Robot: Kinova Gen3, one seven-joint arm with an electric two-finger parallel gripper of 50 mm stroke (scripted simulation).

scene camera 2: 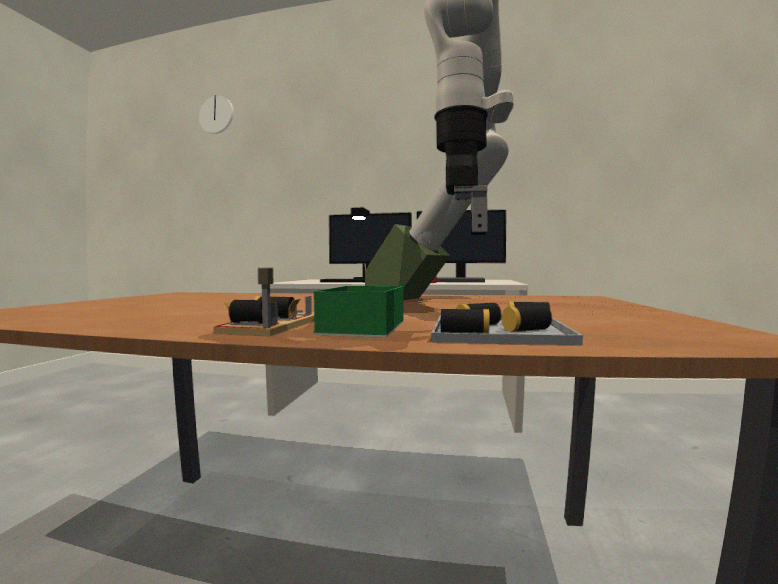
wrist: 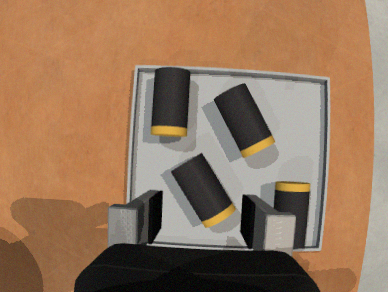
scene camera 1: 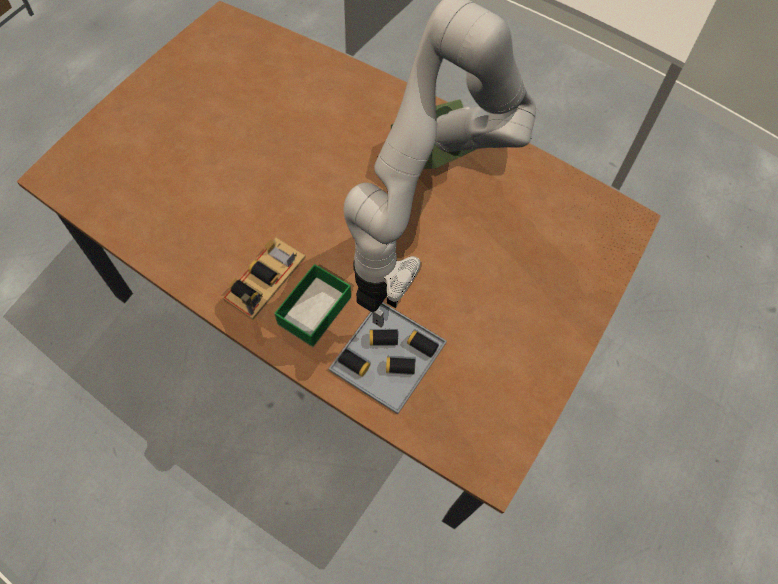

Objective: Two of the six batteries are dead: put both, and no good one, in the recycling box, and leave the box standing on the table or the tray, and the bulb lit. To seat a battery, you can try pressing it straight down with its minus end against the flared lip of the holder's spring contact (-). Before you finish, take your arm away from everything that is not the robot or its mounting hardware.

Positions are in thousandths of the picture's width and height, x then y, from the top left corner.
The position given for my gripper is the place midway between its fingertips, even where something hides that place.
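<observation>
My gripper (scene camera 2: 615,400) (scene camera 1: 496,539) (wrist: 519,724) in view. Green recycling box (scene camera 2: 467,533); out of frame in the wrist view. Battery (scene camera 2: 582,549). Battery (wrist: 504,608).
</observation>
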